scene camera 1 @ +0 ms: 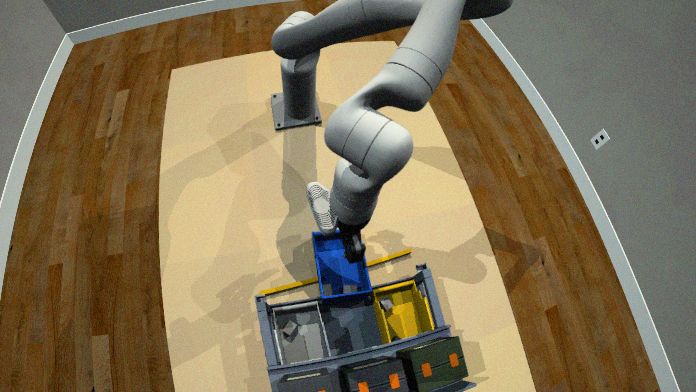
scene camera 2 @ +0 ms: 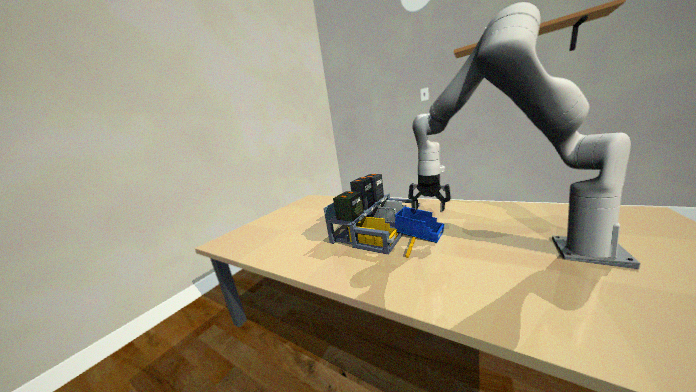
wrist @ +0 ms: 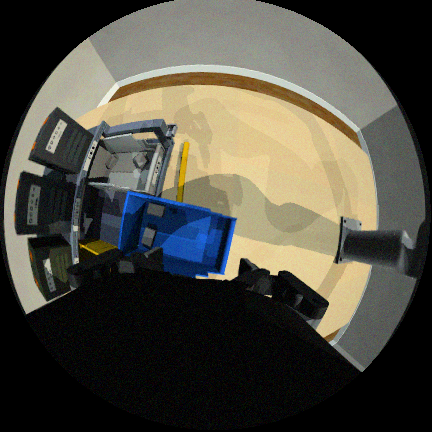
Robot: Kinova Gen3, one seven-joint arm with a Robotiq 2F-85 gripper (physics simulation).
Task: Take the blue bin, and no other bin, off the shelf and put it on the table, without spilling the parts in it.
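Where they show: gripper, fingertip midpoint: (scene camera 1: 343,235) (scene camera 2: 428,210) (wrist: 200,262); arm's base, origin of the base link: (scene camera 1: 299,107) (scene camera 2: 589,249) (wrist: 350,244).
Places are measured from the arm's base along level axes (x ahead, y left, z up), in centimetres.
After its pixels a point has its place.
Note:
The blue bin (scene camera 1: 330,270) {x 48.2, y 7.8, z 0.0 cm} (scene camera 2: 420,225) {x 44.7, y 14.3, z 5.0 cm} (wrist: 195,245) {x 44.6, y 10.7, z -0.3 cm} sticks out from the front of the grey shelf rack (scene camera 1: 434,295) {x 56.7, y 29.4, z 7.1 cm} (scene camera 2: 386,245) {x 50.9, y 29.2, z 2.3 cm} (wrist: 162,127) {x 56.5, y -6.9, z 6.0 cm}, its inner end at the rack's front edge. Whether that end rests on the rack is unclear. Grey parts (wrist: 149,236) {x 52.8, y 11.6, z 2.2 cm} lie inside it, near the rack end. My gripper (scene camera 1: 355,254) (scene camera 2: 428,207) {x 43.0, y 10.1, z 9.9 cm} (wrist: 200,262) {x 43.0, y 10.1, z 9.9 cm} is open and empty, pointing down close above the bin. Its fingers are spread along the bin's length. In scene view 1 it covers part of the bin's right side.
A yellow bin (scene camera 1: 407,320) (scene camera 2: 375,232) and a grey bin (scene camera 1: 305,345) {x 65.8, y 1.4, z -0.5 cm} (wrist: 125,170) {x 65.6, y 1.1, z -0.5 cm} stand in the rack on either side of the middle bay. Dark boxes (scene camera 1: 432,365) {x 70.7, y 23.3, z 18.4 cm} (scene camera 2: 348,206) {x 66.9, y 29.1, z 15.2 cm} (wrist: 45,202) stand on its upper level. A yellow strip (scene camera 1: 390,258) {x 45.7, y 22.2, z -0.4 cm} (scene camera 2: 411,247) {x 44.8, y 22.3, z -0.4 cm} (wrist: 184,165) {x 51.8, y -3.1, z -0.4 cm} lies along its front.

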